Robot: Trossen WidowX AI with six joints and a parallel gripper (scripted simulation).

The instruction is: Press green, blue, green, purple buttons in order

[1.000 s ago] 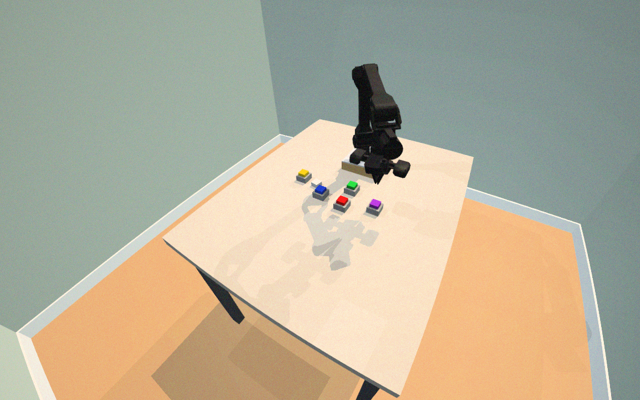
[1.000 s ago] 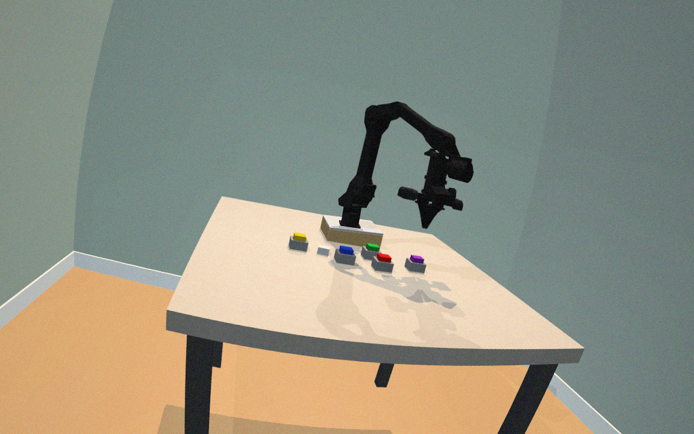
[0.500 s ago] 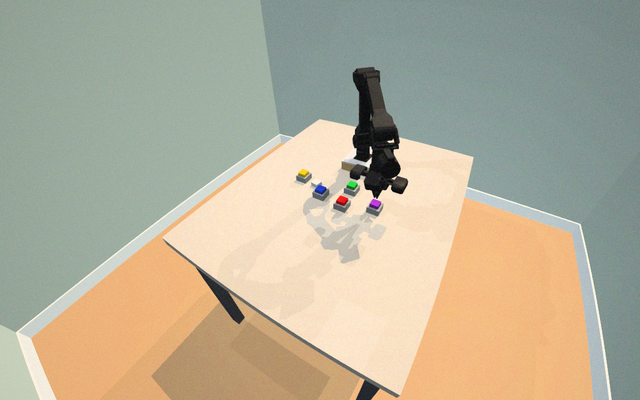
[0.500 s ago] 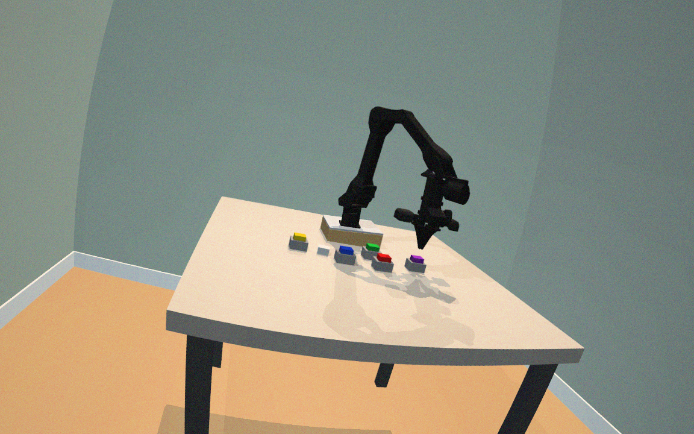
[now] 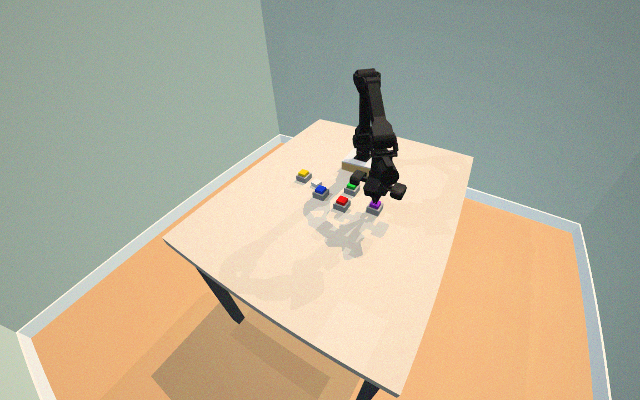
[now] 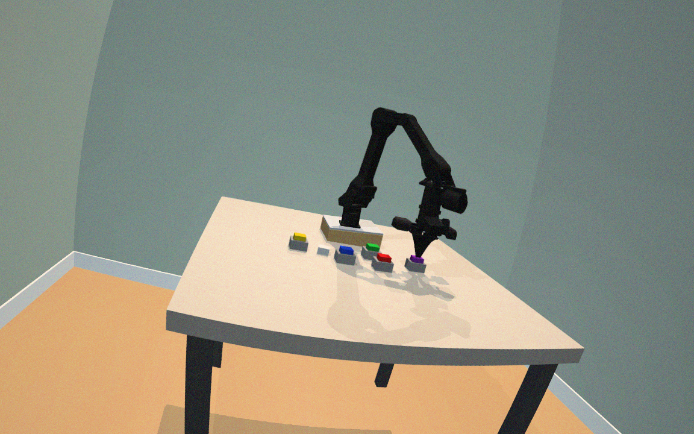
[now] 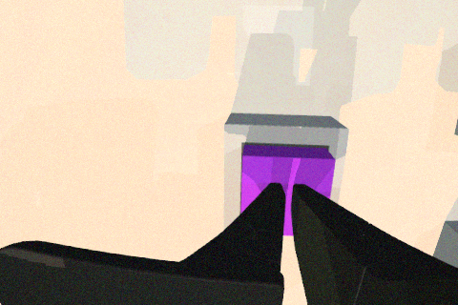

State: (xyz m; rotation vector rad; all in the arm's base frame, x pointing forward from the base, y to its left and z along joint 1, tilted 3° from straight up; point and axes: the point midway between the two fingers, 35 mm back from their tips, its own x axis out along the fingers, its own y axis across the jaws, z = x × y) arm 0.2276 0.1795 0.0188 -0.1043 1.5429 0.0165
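My gripper tip is now 1 cm above the purple button. Also, from my gripper tip: green button: 5 cm behind, 13 cm to the right, 1 cm below; blue button: 4 cm ahead, 21 cm to the right, 1 cm below; red button: 5 cm ahead, 11 cm to the right, 1 cm below.
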